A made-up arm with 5 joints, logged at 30 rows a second.
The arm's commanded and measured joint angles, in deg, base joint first. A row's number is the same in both.
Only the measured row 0 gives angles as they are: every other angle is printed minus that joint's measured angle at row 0.
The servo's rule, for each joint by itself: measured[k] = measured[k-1] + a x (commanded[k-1-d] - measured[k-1]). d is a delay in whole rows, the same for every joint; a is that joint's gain. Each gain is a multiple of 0.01, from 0.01 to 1. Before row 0 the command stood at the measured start. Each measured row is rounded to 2 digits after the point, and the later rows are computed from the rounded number. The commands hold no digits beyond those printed.
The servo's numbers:
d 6
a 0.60 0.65 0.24 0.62 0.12
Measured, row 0:
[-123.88 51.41 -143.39 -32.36 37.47]
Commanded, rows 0 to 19:
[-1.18 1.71 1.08 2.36 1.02]
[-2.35 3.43 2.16 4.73 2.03]
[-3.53 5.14 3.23 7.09 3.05]
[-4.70 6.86 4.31 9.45 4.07]
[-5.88 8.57 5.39 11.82 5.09]
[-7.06 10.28 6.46 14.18 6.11]
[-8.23 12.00 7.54 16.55 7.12]
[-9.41 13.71 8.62 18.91 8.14]
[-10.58 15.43 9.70 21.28 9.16]
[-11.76 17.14 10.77 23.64 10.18]
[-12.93 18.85 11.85 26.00 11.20]
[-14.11 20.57 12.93 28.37 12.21]
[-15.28 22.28 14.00 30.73 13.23]
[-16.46 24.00 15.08 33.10 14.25]
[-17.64 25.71 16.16 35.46 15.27]
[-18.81 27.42 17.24 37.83 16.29]
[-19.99 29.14 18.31 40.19 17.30]
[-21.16 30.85 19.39 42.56 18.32]
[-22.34 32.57 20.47 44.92 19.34]
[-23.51 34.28 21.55 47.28 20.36]
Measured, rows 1 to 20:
[0.00 0.00 0.00 0.00 0.00]
[0.00 0.00 0.00 0.00 0.00]
[0.00 0.00 0.00 0.00 0.00]
[0.00 0.00 0.00 0.00 0.00]
[0.00 0.00 0.00 0.00 0.00]
[0.00 0.00 0.00 0.00 0.00]
[-0.71 1.11 0.26 1.46 0.12]
[-1.69 2.62 0.72 3.49 0.35]
[-2.79 4.26 1.32 5.72 0.67]
[-3.94 5.95 2.04 8.03 1.08]
[-5.10 7.65 2.84 10.38 1.56]
[-6.28 9.36 3.71 12.74 2.11]
[-7.45 11.08 4.63 15.10 2.71]
[-8.63 12.79 5.59 17.46 3.36]
[-9.80 14.51 6.58 19.83 4.06]
[-10.98 16.22 7.59 22.19 4.79]
[-12.15 17.93 8.61 24.55 5.56]
[-13.33 19.65 9.65 26.92 6.36]
[-14.50 21.36 10.69 29.28 7.18]
[-15.68 23.08 11.74 31.65 8.03]

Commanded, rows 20 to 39:
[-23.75 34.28 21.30 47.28 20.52]
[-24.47 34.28 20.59 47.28 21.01]
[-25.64 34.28 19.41 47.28 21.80]
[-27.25 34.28 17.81 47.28 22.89]
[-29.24 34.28 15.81 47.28 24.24]
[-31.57 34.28 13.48 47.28 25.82]
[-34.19 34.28 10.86 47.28 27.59]
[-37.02 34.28 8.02 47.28 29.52]
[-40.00 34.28 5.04 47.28 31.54]
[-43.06 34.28 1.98 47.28 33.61]
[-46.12 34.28 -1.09 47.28 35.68]
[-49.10 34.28 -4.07 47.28 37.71]
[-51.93 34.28 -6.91 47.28 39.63]
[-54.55 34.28 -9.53 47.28 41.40]
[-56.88 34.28 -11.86 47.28 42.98]
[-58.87 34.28 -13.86 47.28 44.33]
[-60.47 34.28 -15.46 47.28 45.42]
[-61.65 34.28 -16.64 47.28 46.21]
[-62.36 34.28 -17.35 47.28 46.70]
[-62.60 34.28 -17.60 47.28 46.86]
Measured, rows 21 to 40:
[-16.86 24.79 12.80 34.01 8.90]
[-18.03 26.50 13.87 36.38 9.79]
[-19.21 28.22 14.94 38.74 10.69]
[-20.38 29.93 16.01 41.11 11.61]
[-21.56 31.65 17.08 43.47 12.54]
[-22.73 33.36 18.15 45.83 13.48]
[-23.34 33.96 18.91 46.73 14.32]
[-24.02 34.17 19.31 47.07 15.12]
[-24.99 34.24 19.33 47.20 15.92]
[-26.35 34.27 18.97 47.25 16.76]
[-28.08 34.28 18.21 47.27 17.66]
[-30.17 34.28 17.07 47.28 18.64]
[-32.58 34.28 15.58 47.28 19.71]
[-35.24 34.28 13.77 47.28 20.89]
[-38.10 34.28 11.67 47.28 22.17]
[-41.08 34.28 9.34 47.28 23.54]
[-44.10 34.28 6.84 47.28 25.00]
[-47.10 34.28 4.22 47.28 26.53]
[-50.00 34.28 1.55 47.28 28.10]
[-52.73 34.28 -1.11 47.28 29.70]

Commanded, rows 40 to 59:
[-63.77 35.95 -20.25 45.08 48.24]
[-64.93 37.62 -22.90 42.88 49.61]
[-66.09 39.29 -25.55 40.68 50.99]
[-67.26 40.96 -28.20 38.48 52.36]
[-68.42 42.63 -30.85 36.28 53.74]
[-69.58 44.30 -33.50 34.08 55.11]
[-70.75 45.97 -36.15 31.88 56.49]
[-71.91 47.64 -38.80 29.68 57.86]
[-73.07 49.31 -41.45 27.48 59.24]
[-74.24 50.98 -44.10 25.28 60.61]
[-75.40 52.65 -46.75 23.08 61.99]
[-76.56 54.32 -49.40 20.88 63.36]
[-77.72 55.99 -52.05 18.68 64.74]
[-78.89 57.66 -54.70 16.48 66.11]
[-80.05 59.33 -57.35 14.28 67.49]
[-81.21 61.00 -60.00 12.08 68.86]
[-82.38 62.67 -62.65 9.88 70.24]
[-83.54 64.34 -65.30 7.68 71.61]
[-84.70 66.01 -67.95 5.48 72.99]
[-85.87 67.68 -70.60 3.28 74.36]
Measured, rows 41 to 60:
[-55.22 34.28 -3.69 47.28 31.29]
[-57.41 34.28 -6.13 47.28 32.85]
[-59.25 34.28 -8.37 47.28 34.36]
[-60.69 34.28 -10.35 47.28 35.78]
[-61.69 34.28 -12.03 47.28 37.09]
[-62.24 34.28 -13.37 47.28 38.26]
[-63.16 35.37 -15.02 45.92 39.46]
[-64.22 36.83 -16.91 44.04 40.68]
[-65.34 38.43 -18.98 41.96 41.92]
[-66.49 40.07 -21.19 39.80 43.17]
[-67.65 41.73 -23.51 37.62 44.44]
[-68.81 43.40 -25.91 35.43 45.72]
[-69.97 45.07 -28.37 33.23 47.01]
[-71.13 46.74 -30.87 31.03 48.31]
[-72.29 48.41 -33.41 28.83 49.62]
[-73.46 50.08 -35.98 26.63 50.94]
[-74.62 51.75 -38.56 24.43 52.27]
[-75.78 53.42 -41.16 22.23 53.60]
[-76.94 55.09 -43.77 20.03 54.94]
[-78.11 56.76 -46.39 17.83 56.28]

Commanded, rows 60 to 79:
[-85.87 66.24 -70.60 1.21 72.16]
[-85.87 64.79 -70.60 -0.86 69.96]
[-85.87 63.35 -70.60 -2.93 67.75]
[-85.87 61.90 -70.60 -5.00 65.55]
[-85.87 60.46 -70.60 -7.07 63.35]
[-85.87 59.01 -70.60 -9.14 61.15]
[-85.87 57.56 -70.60 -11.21 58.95]
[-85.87 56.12 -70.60 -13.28 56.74]
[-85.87 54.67 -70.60 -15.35 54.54]
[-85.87 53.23 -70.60 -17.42 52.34]
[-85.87 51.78 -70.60 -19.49 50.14]
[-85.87 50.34 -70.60 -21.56 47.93]
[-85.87 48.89 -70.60 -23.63 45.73]
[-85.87 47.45 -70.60 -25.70 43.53]
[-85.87 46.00 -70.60 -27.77 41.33]
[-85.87 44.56 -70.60 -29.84 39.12]
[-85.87 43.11 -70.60 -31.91 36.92]
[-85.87 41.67 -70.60 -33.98 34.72]
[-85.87 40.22 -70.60 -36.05 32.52]
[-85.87 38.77 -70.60 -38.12 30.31]
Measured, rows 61 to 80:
[-79.27 58.43 -49.02 15.63 57.63]
[-80.43 60.10 -51.66 13.43 58.98]
[-81.60 61.77 -54.30 11.23 60.33]
[-82.76 63.44 -56.94 9.03 61.68]
[-83.92 65.11 -59.58 6.83 63.04]
[-85.09 66.78 -62.22 4.63 64.40]
[-85.56 66.43 -64.23 2.51 65.33]
[-85.75 65.36 -65.76 0.42 65.89]
[-85.82 64.05 -66.92 -1.66 66.11]
[-85.85 62.65 -67.80 -3.73 66.04]
[-85.86 61.23 -68.47 -5.80 65.72]
[-85.87 59.79 -68.98 -7.87 65.17]
[-85.87 58.34 -69.37 -9.94 64.42]
[-85.87 56.90 -69.67 -12.01 63.50]
[-85.87 55.45 -69.89 -14.08 62.42]
[-85.87 54.01 -70.06 -16.15 61.21]
[-85.87 52.56 -70.19 -18.22 59.88]
[-85.87 51.12 -70.29 -20.29 58.45]
[-85.87 49.67 -70.36 -22.36 56.92]
[-85.87 48.23 -70.42 -24.43 55.31]

